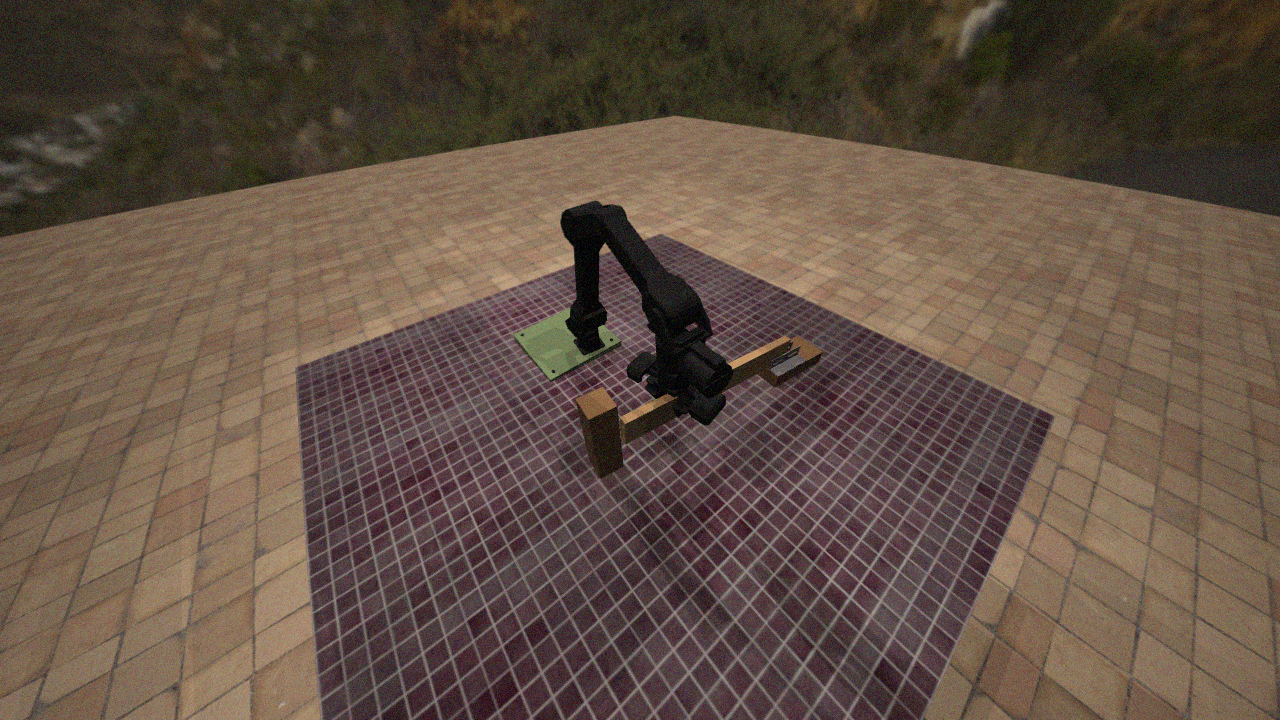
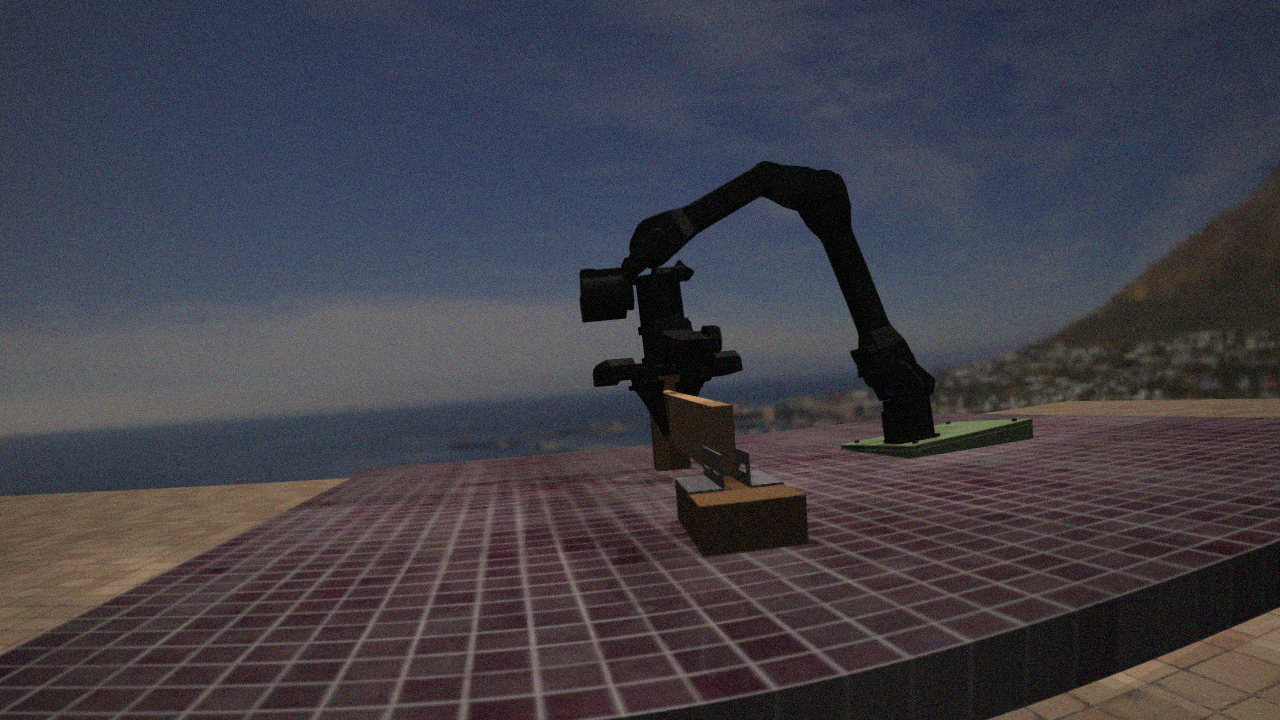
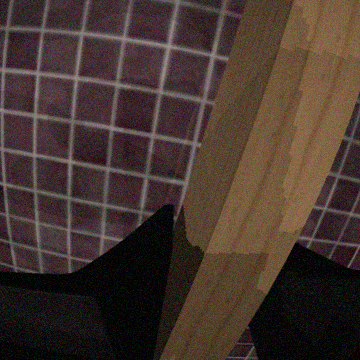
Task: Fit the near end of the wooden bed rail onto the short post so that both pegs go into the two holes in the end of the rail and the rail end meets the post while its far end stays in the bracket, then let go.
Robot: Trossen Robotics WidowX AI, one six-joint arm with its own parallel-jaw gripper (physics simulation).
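Where they show: gripper, fingertip midpoint: (image 1: pixel 673 412) (image 3: pixel 197 213); arm's base, link origin: (image 1: pixel 589 343) (image 2: pixel 911 439).
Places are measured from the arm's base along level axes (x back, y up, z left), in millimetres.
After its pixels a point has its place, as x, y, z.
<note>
The wooden bed rail (image 1: pixel 651 416) {-348, 82, -29} (image 2: pixel 702 419) {-339, 73, 303} (image 3: pixel 260 175) stands on its narrow edge, raised above the mat. My gripper (image 1: pixel 677 404) {-337, 42, 31} (image 2: pixel 677 411) {-337, 42, 31} (image 3: pixel 197 213) {-337, 42, 31} is shut on the rail, nearer its near end, one finger on each side. The rail's near end is right beside the short post (image 1: pixel 602 434) {-356, 112, -130} (image 2: pixel 667 456) {-339, 4, -98}, which stands upright. Pegs and holes are hidden, and I cannot tell whether the end touches the post. The far end is between the upright plates of the metal bracket (image 1: pixel 789 365) {-358, 22, 351} (image 2: pixel 713 465) {-341, 36, 360}.
The bracket sits on a low wooden block (image 1: pixel 796 374) {-368, -13, 377} (image 2: pixel 747 523) {-335, 4, 462}. The arm's base stands on a green plate (image 1: pixel 547 347) {48, -1, -100} (image 2: pixel 993 431) {102, 3, 61} behind the rail. A purple tiled mat (image 1: pixel 501 555) {-391, -16, -346} (image 2: pixel 447 608) {-531, -16, 545} (image 3: pixel 100 100) {-259, -16, 65} lies under everything, with tan paving around it.
</note>
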